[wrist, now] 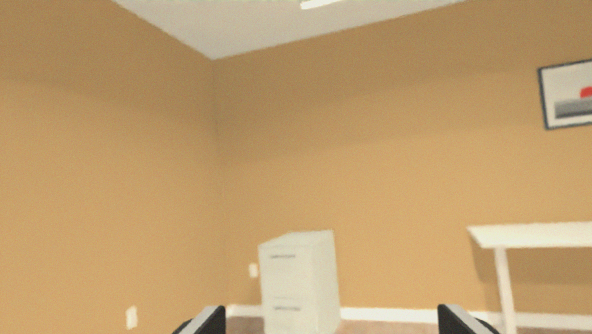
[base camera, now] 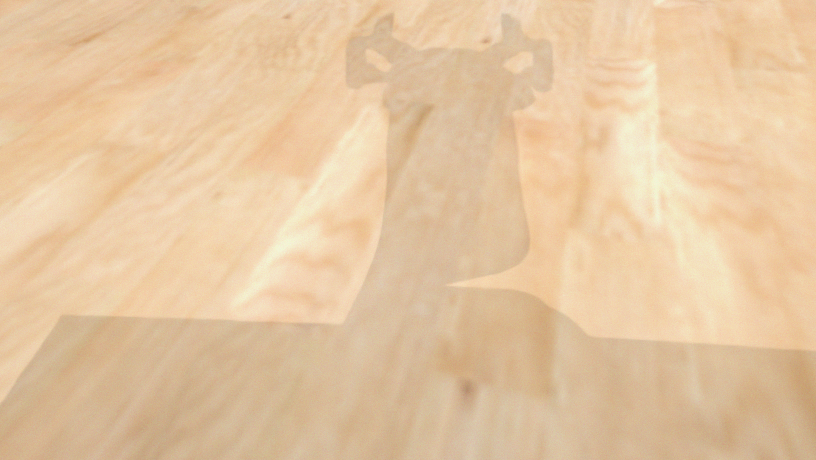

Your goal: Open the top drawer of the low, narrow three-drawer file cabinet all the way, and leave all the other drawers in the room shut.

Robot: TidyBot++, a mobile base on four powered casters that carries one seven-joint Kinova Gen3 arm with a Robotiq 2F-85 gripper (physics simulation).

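Places are measured from the arm's base along level axes (x up, y right, z ahead), in centimetres.
Pixels of known places: gripper, fingertip midpoint: (wrist: pixel 329 329).
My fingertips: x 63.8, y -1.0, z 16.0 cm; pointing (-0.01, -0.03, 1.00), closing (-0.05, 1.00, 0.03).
Behind a point stands the place of what it marks.
A white file cabinet (wrist: pixel 287 282) @(z 243.9, x 8.7, y -36.3 cm) stands near the room corner, low and left of centre in the wrist view. Its front faces left of the camera and its right side shows. Two drawer fronts with dark, thin handles show, and both look shut. Its lower part is cut off by the view's edge, so I cannot tell how many drawers it has or whether it is the low three-drawer one. My gripper (wrist: pixel 331 320) @(z 16.0, x 63.8, y -1.0 cm) is open, its fingertips wide apart at the bottom edge, with nothing between them. The cabinet is well beyond it. No cabinet shows in the base camera view.
A white table (wrist: pixel 535 235) @(z 223.2, x 32.3, y 112.5 cm) stands at the right by the back wall (wrist: pixel 390 175) @(z 297.8, x 75.4, y 47.5 cm), below a framed picture (wrist: pixel 570 95) @(z 267.2, x 119.1, y 169.0 cm). A side wall (wrist: pixel 110 175) @(z 207.4, x 88.8, y -134.1 cm) runs along the left. The base camera shows wooden floor (base camera: pixel 171 200) @(z 45.3, x -39.6, y -26.9 cm) with the robot's shadow (base camera: pixel 451 188) @(z 48.5, x -39.7, y 1.3 cm) on it.
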